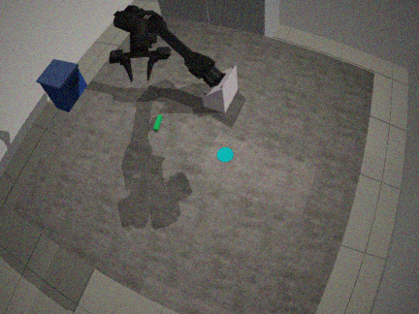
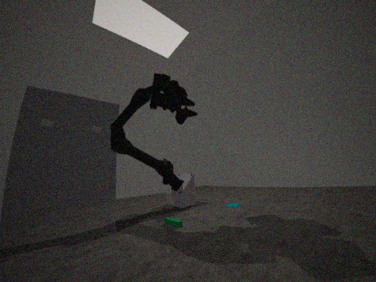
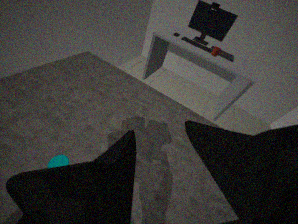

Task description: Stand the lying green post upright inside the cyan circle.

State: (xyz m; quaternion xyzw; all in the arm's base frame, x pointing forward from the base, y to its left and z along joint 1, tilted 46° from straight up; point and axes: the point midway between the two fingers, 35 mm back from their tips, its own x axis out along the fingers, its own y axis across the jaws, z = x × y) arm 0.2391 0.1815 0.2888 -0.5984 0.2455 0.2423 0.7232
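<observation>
Right now my gripper tip is 70 mm past the green post, 80 mm to the left of it and 380 mm above it. From my gripper tip the other things lie so: cyan circle (70 mm behind, 220 mm to the left, 380 mm below).
</observation>
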